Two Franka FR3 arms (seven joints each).
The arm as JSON. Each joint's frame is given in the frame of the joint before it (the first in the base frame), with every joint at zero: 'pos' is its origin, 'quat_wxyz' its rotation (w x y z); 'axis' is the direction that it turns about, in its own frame. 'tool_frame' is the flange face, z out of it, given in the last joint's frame.
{
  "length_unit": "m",
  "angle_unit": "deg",
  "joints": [
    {
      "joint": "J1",
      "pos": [
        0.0,
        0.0,
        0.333
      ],
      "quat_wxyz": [
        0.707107,
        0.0,
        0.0,
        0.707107
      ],
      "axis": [
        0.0,
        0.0,
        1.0
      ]
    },
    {
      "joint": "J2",
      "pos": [
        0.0,
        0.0,
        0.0
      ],
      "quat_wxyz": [
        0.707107,
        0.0,
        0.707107,
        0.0
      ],
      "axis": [
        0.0,
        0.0,
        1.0
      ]
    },
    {
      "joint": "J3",
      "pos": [
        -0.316,
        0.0,
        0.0
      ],
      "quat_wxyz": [
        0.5,
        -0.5,
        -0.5,
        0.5
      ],
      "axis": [
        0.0,
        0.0,
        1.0
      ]
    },
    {
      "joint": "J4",
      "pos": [
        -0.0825,
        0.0,
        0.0
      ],
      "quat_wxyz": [
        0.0,
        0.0,
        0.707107,
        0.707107
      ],
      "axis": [
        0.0,
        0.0,
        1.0
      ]
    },
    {
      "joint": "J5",
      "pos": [
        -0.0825,
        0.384,
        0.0
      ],
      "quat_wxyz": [
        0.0,
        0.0,
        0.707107,
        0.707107
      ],
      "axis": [
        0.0,
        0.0,
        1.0
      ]
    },
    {
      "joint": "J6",
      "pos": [
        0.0,
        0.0,
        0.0
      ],
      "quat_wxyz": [
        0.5,
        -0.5,
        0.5,
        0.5
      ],
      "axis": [
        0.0,
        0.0,
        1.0
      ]
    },
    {
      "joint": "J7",
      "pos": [
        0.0,
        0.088,
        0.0
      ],
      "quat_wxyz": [
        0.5,
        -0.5,
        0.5,
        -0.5
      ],
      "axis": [
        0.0,
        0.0,
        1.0
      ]
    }
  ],
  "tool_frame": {
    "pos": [
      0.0,
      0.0,
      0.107
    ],
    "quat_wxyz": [
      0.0,
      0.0,
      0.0,
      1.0
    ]
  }
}
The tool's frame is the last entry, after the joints.
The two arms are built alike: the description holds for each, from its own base.
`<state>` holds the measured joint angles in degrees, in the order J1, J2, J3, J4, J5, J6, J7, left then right.
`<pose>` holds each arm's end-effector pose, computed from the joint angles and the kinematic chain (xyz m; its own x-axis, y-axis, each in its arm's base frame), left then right.
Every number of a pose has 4 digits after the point.
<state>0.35 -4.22 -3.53 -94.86 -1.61 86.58 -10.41 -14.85 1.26 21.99 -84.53 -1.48 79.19 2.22</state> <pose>0.5231 -0.0334 0.6194 0.9894 0.1248 -0.0740 0.1259 -0.9920 0.0104 0.5375 0.0616 0.6420 0.9903 0.0810 -0.1126 0.0840 -0.9962 0.0219</pose>
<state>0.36 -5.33 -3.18 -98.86 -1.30 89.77 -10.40 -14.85 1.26 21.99 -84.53 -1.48 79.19 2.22</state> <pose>0.5212 -0.0294 0.6014 0.9889 0.1325 -0.0678 0.1331 -0.9911 0.0053 0.5375 0.0616 0.6420 0.9903 0.0810 -0.1126 0.0840 -0.9962 0.0219</pose>
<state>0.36 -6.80 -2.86 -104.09 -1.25 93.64 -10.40 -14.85 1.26 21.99 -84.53 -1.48 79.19 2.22</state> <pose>0.5163 -0.0260 0.5772 0.9880 0.1396 -0.0656 0.1402 -0.9901 0.0040 0.5375 0.0616 0.6420 0.9903 0.0810 -0.1126 0.0840 -0.9962 0.0219</pose>
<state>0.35 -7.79 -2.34 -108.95 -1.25 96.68 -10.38 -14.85 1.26 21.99 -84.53 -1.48 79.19 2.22</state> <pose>0.5106 -0.0208 0.5503 0.9856 0.1493 -0.0798 0.1499 -0.9887 0.0015 0.5375 0.0616 0.6420 0.9903 0.0810 -0.1126 0.0840 -0.9962 0.0219</pose>
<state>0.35 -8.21 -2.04 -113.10 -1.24 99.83 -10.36 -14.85 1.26 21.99 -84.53 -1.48 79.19 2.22</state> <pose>0.5068 -0.0177 0.5242 0.9838 0.1553 -0.0897 0.1559 -0.9878 -0.0003 0.5375 0.0616 0.6420 0.9903 0.0810 -0.1126 0.0840 -0.9962 0.0219</pose>
